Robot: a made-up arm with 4 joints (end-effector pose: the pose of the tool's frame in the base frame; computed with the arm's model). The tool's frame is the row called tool. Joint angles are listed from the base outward.
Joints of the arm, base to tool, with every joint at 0 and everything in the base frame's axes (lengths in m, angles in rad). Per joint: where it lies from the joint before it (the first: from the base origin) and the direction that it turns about. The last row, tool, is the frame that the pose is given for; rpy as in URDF.
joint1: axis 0 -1 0 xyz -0.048 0.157 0.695
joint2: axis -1 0 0 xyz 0.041 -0.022 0.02
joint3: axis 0 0 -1 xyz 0.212 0.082 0.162
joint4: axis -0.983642 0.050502 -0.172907 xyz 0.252 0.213 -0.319
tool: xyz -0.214 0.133 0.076 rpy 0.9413 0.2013 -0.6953
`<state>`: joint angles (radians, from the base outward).
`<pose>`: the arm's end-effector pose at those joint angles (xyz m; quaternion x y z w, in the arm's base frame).
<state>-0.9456 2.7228 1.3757 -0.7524</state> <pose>0.2416 0.0272 0.3003 -0.0216 -0.3087 0.3142 0.8975</pose>
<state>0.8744 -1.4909 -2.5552 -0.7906</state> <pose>0.0810 0.1559 0.7261 -0.0013 0.0832 0.9513 0.2967</pose>
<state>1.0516 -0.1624 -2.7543 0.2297</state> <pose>0.1001 -0.0860 0.6942 -0.2104 -0.0206 0.8001 0.5615</pose>
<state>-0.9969 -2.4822 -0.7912 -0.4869</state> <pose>0.1868 -0.0771 0.7596 -0.9214 0.0541 0.2182 0.3171</pose>
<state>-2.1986 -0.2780 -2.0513 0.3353</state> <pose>-0.0813 0.1221 0.8456 0.6894 0.6869 -0.0693 0.2194</pose>
